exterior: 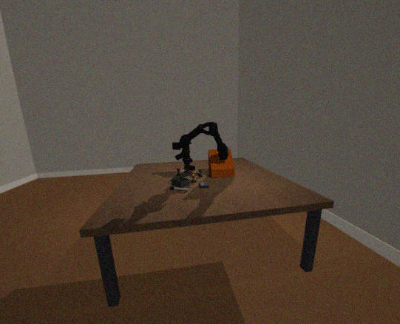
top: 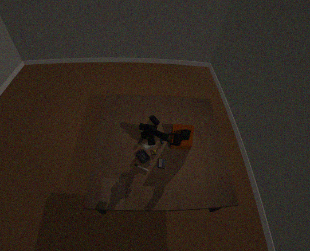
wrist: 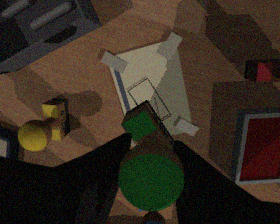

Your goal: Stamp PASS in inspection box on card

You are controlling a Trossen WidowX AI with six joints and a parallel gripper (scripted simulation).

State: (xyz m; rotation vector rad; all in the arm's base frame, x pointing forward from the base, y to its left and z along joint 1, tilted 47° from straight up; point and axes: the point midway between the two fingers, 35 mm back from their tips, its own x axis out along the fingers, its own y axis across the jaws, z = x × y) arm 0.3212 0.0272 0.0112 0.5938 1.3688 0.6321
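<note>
Now: gripper tip 90 mm above the white card and 10 mm short of it. Also, from my gripper tip: yellow-topped stamp: 100 mm to the left, 70 mm below, 40 mm behind; then green-knobbed stamp: right at my gripper tip; then red-knobbed stamp: 100 mm to the right, 70 mm below, 60 mm ahead.
</note>
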